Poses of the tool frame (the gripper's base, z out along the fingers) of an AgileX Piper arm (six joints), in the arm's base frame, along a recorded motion.
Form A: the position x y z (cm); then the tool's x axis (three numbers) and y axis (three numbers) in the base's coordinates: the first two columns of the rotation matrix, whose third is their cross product.
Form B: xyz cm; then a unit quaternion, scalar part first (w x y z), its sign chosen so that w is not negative. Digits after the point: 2 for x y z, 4 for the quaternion.
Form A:
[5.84 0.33 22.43 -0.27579 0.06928 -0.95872 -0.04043 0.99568 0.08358]
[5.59 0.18 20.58 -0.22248 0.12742 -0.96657 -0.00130 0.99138 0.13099]
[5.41 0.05 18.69 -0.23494 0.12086 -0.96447 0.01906 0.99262 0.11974]
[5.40 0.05 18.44 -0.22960 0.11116 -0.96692 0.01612 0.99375 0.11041]
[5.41 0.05 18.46 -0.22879 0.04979 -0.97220 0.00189 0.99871 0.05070]
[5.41 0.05 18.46 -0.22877 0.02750 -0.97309 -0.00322 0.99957 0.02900]
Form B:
[5.84 0.33 22.43 0.6017 0.0090 0.7974 0.0456]
[5.59 0.18 20.58 0.6222 0.0404 0.7801 0.0517]
[5.41 0.05 18.69 0.6169 0.0446 0.7847 0.0413]
[5.40 0.05 18.44 0.6193 0.0406 0.7832 0.0384]
[5.41 0.05 18.46 0.6208 0.0165 0.7836 0.0193]
[5.41 0.05 18.46 0.6209 0.0077 0.7837 0.0124]

